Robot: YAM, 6 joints.
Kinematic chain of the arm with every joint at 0, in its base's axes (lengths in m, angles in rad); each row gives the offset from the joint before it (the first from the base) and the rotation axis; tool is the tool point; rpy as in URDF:
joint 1: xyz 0 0 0.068 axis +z
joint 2: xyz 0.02 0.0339 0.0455 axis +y
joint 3: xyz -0.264 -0.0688 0 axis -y
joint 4: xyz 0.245 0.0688 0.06 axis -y
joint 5: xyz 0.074 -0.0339 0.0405 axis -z
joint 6: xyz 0.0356 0 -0.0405 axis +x
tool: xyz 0 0 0 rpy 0 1.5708 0
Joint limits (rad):
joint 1: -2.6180..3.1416
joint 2: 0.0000..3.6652
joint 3: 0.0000..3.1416
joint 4: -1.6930..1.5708
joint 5: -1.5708..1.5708
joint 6: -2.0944..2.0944
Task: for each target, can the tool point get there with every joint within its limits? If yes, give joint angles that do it. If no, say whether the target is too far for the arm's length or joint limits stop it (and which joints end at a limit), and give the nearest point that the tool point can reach.
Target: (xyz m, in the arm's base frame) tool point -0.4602 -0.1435 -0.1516
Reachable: no: joint limits stop it (at a limit: joint 1) | nearest point -0.4251 -0.2043 -0.1516 | short by 0.070 m
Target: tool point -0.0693 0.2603 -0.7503
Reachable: no: too far | nearest point -0.0666 0.2502 -0.3802 | short by 0.370 m
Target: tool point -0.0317 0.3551 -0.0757
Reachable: yes | joints 1.6500 2.5766 1.2653 -0.3262 -0.0998 -1.3037
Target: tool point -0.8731 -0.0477 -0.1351
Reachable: no: too far | nearest point -0.6204 -0.0056 -0.0615 | short by 0.267 m
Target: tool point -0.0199 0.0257 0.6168
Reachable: yes | joints -2.1784 0.8715 1.9196 -0.3473 1.0573 -0.8009
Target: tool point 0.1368 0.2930 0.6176
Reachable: yes | joints 1.2357 2.2018 2.8989 0.9119 1.1767 1.1852
